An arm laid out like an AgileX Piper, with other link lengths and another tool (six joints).
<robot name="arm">
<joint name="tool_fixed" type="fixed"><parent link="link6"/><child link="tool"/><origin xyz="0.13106 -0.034 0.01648" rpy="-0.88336 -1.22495 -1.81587"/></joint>
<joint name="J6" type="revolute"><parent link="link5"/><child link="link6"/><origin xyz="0.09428 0 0.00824" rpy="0 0 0"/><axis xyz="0.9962 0 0.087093"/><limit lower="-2.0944" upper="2.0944"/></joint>
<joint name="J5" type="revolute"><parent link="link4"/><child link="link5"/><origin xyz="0 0 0" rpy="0 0 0"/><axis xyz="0 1 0"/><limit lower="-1.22" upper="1.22"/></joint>
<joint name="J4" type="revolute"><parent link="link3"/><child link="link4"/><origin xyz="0.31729 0 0.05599" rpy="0 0 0"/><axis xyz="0.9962 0 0.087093"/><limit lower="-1.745" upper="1.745"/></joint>
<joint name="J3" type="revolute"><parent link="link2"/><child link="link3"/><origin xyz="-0.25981 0 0.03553" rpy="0 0 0"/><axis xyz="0 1 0"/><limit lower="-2.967" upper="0"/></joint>
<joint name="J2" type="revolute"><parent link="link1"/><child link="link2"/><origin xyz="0 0 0" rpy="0 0 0"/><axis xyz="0 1 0"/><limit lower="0" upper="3.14"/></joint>
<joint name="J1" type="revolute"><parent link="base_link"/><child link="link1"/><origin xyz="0 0 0.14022" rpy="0 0 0"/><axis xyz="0 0 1"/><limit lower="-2.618" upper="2.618"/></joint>
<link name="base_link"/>
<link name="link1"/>
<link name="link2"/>
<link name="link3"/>
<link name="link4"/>
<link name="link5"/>
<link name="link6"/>
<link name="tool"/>
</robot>
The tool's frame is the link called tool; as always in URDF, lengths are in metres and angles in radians.
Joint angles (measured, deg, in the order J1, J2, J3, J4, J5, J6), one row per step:
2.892 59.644 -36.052 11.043 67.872 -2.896
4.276 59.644 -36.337 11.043 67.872 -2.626
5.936 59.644 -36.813 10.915 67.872 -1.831
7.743 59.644 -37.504 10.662 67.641 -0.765
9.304 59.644 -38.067 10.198 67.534 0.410
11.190 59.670 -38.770 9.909 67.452 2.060
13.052 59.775 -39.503 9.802 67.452 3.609
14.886 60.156 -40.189 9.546 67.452 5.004
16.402 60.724 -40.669 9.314 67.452 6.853
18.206 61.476 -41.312 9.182 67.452 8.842
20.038 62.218 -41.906 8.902 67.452 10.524
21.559 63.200 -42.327 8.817 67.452 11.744
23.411 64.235 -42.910 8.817 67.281 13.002
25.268 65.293 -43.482 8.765 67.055 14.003
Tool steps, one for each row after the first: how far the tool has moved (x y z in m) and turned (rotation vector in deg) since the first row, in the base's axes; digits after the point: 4 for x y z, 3 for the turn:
0.0008 0.0057 0.0016 0.034 -0.235 1.119
0.0021 0.0121 0.0044 0.001 -0.575 2.039
0.0050 0.0189 0.0085 -0.081 -1.321 2.835
0.0067 0.0240 0.0117 -0.344 -1.830 3.362
0.0083 0.0313 0.0158 -0.360 -2.331 3.696
0.0092 0.0392 0.0196 -0.195 -2.693 4.065
0.0097 0.0466 0.0220 -0.225 -2.794 4.601
0.0090 0.0524 0.0223 -0.292 -2.430 4.369
0.0082 0.0600 0.0227 -0.268 -2.004 4.259
0.0072 0.0672 0.0229 -0.427 -1.644 4.519
0.0056 0.0736 0.0210 -0.590 -0.927 4.870
0.0045 0.0821 0.0198 -0.612 -0.449 5.463
0.0034 0.0906 0.0184 -0.709 -0.059 6.319

